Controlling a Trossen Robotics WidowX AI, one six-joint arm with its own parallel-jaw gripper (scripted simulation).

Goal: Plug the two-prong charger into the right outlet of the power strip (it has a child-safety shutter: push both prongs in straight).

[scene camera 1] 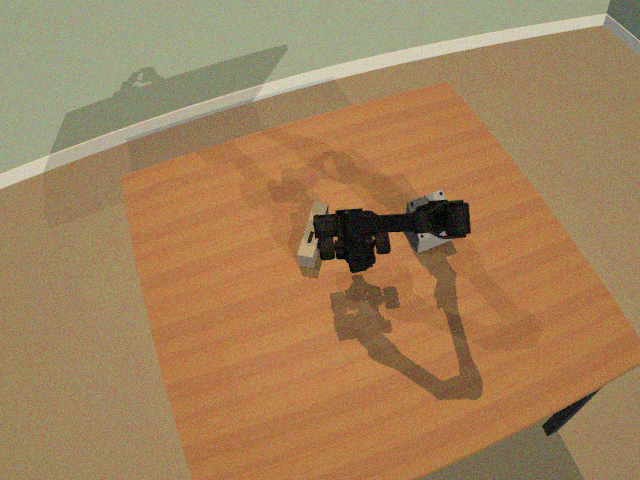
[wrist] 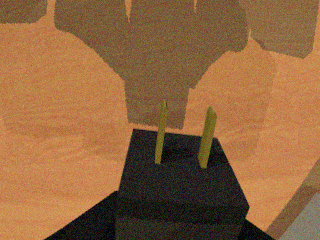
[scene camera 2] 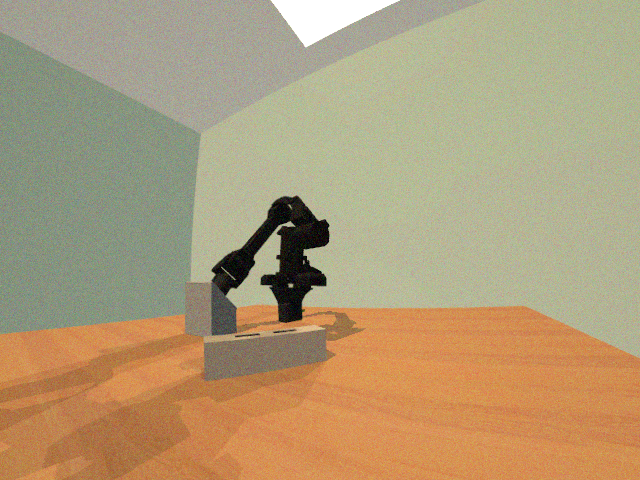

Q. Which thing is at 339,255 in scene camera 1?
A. My gripper.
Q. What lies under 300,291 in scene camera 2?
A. My gripper.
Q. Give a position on a black two-prong charger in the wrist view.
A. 168,179
